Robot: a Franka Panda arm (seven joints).
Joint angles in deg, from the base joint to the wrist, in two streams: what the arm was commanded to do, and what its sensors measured. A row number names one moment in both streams.
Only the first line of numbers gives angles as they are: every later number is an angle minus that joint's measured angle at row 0.
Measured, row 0:
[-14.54, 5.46, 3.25, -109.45, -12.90, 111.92, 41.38]
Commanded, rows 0 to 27:
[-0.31, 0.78, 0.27, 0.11, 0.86, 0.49, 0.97]
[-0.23, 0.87, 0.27, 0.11, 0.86, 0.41, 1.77]
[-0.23, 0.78, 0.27, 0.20, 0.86, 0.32, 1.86]
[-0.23, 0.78, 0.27, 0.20, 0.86, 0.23, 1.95]
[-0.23, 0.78, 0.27, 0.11, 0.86, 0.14, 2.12]
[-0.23, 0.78, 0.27, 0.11, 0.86, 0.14, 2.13]
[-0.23, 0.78, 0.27, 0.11, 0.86, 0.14, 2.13]
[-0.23, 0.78, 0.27, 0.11, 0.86, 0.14, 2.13]
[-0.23, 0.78, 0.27, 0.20, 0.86, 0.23, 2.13]
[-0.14, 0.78, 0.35, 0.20, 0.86, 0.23, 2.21]
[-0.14, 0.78, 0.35, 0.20, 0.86, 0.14, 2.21]
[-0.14, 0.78, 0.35, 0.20, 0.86, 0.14, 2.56]
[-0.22, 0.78, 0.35, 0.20, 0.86, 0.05, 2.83]
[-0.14, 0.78, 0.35, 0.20, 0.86, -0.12, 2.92]
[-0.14, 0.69, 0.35, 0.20, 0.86, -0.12, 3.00]
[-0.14, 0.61, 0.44, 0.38, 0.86, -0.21, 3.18]
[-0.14, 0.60, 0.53, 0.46, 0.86, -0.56, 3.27]
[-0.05, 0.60, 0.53, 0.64, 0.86, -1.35, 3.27]
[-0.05, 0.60, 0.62, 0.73, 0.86, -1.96, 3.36]
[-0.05, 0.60, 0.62, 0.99, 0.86, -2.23, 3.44]
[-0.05, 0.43, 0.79, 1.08, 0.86, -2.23, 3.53]
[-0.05, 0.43, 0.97, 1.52, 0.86, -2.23, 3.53]
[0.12, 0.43, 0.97, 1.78, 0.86, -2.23, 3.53]
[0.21, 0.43, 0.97, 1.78, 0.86, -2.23, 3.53]
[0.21, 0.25, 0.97, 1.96, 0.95, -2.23, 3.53]
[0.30, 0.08, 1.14, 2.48, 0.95, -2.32, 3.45]
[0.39, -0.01, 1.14, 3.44, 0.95, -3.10, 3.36]
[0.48, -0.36, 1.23, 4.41, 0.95, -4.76, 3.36]
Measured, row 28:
[0.37, 0.50, 0.53, 1.53, 0.15, -0.67, 2.60]
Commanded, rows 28 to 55:
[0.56, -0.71, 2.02, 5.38, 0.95, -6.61, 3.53]
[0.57, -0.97, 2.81, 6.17, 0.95, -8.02, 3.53]
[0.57, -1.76, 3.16, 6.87, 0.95, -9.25, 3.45]
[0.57, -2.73, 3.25, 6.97, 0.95, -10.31, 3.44]
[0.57, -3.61, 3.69, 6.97, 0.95, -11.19, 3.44]
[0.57, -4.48, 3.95, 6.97, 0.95, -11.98, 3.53]
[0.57, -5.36, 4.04, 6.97, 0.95, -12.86, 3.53]
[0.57, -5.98, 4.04, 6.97, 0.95, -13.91, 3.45]
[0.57, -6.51, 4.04, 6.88, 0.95, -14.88, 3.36]
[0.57, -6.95, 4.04, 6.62, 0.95, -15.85, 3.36]
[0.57, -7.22, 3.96, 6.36, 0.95, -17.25, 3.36]
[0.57, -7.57, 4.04, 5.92, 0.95, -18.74, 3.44]
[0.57, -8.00, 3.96, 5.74, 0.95, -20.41, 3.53]
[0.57, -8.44, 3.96, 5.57, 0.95, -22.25, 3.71]
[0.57, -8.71, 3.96, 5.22, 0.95, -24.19, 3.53]
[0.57, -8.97, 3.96, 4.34, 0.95, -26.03, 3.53]
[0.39, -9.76, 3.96, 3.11, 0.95, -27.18, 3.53]
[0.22, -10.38, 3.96, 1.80, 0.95, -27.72, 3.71]
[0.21, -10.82, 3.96, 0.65, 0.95, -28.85, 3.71]
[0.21, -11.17, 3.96, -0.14, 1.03, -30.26, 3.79]
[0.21, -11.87, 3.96, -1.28, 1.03, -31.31, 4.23]
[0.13, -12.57, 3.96, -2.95, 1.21, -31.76, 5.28]
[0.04, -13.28, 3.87, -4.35, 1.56, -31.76, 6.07]
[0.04, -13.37, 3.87, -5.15, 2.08, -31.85, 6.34]
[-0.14, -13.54, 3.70, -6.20, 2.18, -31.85, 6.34]
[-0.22, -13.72, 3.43, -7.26, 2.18, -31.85, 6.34]
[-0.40, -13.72, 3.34, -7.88, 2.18, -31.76, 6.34]
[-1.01, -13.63, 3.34, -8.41, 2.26, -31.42, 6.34]
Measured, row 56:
[0.44, -12.14, 3.27, -5.49, 1.29, -31.39, 5.66]
